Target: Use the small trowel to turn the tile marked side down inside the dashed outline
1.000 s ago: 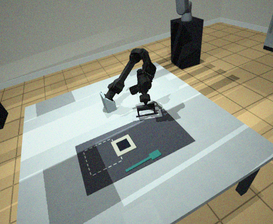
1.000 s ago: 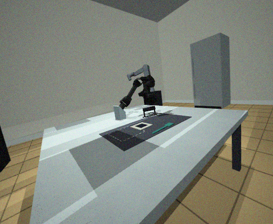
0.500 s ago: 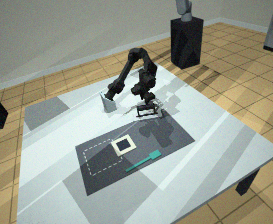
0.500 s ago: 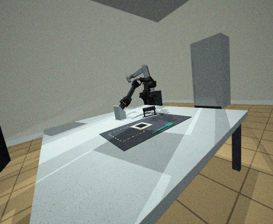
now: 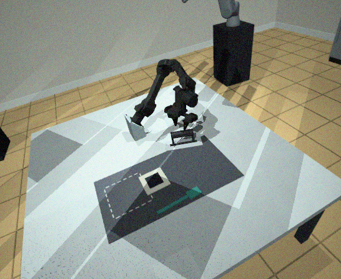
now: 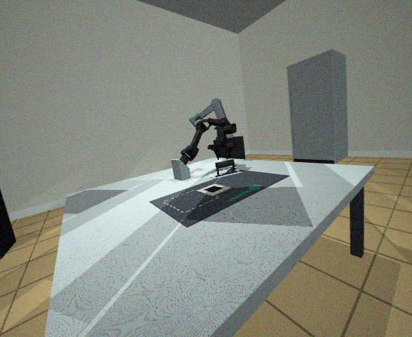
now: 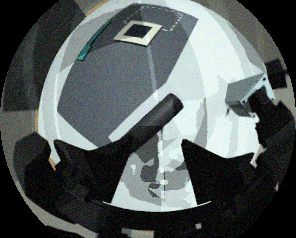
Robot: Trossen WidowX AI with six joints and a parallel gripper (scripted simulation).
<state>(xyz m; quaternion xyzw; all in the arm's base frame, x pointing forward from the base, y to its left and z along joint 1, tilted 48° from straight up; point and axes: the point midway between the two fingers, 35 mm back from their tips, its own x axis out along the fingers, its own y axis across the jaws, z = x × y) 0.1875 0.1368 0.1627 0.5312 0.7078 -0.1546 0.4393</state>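
Right now the dark mat is 210 mm ahead of my gripper tip, 170 mm to the right of it and 120 mm below it. Round my gripper tip: cream tile 220 mm to the right, 200 mm ahead, 90 mm below; teal trowel 350 mm ahead, 140 mm to the right, 90 mm below.
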